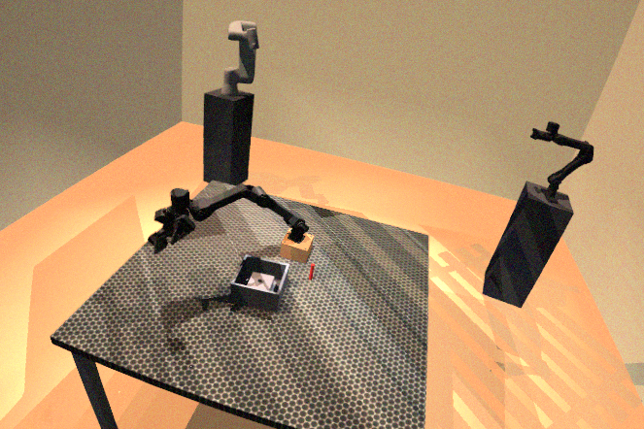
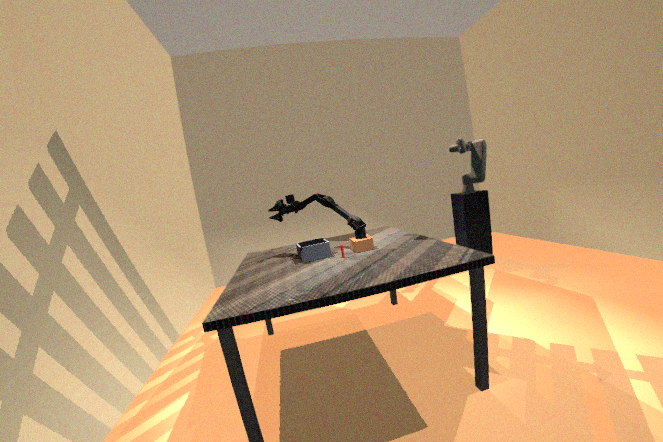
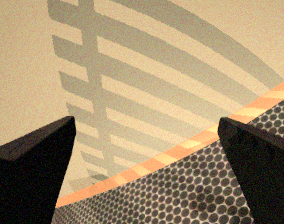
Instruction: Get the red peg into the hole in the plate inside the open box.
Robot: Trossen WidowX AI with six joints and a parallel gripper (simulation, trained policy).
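My gripper tip is now 490 mm past the red peg, 350 mm to the right of it and 280 mm above it. Also, from my gripper tip: plate: 300 mm behind, 210 mm to the left, 270 mm below; then grey box: 300 mm behind, 210 mm to the left, 290 mm below.
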